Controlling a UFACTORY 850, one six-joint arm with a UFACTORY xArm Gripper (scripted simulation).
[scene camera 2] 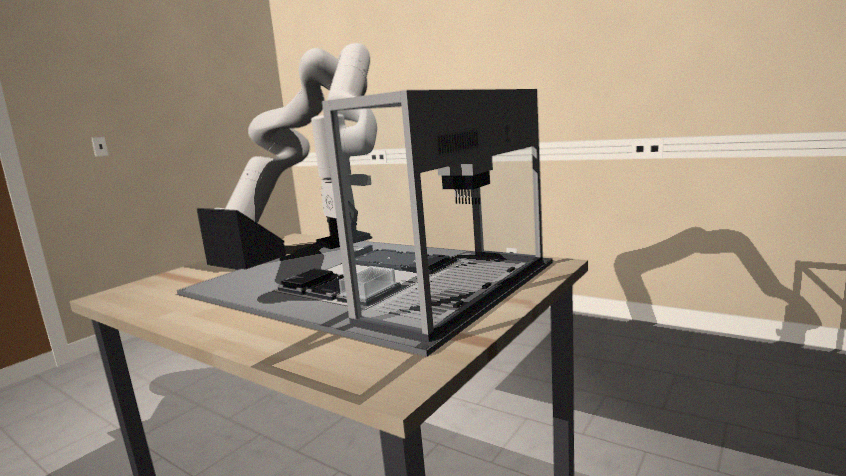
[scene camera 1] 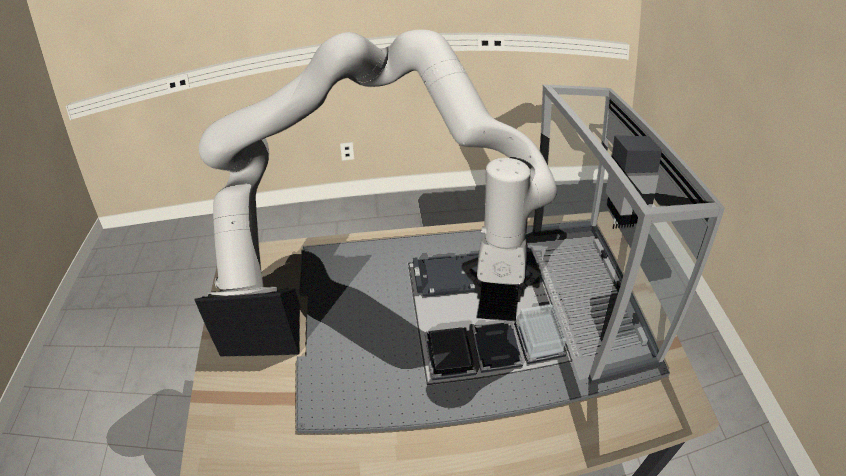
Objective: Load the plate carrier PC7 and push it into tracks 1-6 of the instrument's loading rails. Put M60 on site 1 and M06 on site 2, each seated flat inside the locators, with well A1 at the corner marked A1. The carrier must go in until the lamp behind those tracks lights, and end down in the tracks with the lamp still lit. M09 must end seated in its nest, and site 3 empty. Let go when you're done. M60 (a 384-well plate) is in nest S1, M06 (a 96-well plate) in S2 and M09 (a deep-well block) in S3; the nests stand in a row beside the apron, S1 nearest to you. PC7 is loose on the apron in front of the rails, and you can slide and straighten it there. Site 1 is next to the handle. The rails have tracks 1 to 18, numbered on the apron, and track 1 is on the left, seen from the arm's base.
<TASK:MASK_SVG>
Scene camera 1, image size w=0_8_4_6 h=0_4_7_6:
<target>my gripper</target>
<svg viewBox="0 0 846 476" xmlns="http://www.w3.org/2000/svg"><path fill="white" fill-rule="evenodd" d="M484 234L480 245L479 257L462 263L462 270L475 285L474 293L477 293L477 299L481 297L483 281L519 284L517 302L520 302L521 297L524 297L527 286L533 283L541 274L539 268L527 261L526 238L518 246L501 248L489 243Z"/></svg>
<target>clear deep-well block M09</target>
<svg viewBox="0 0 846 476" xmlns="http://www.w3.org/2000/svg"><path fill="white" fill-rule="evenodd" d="M552 304L521 309L518 321L530 359L564 352L566 339Z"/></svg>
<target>plate carrier PC7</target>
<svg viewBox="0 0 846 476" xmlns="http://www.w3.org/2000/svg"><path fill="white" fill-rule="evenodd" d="M542 275L535 279L534 283L530 285L542 283L544 281ZM479 253L453 257L451 255L428 257L428 259L418 260L417 257L413 258L417 293L422 293L423 296L429 297L474 292L475 285L472 280L466 277L467 274L462 270L462 263L477 258ZM527 249L527 261L539 268L539 263L536 262L532 249Z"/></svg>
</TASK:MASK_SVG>
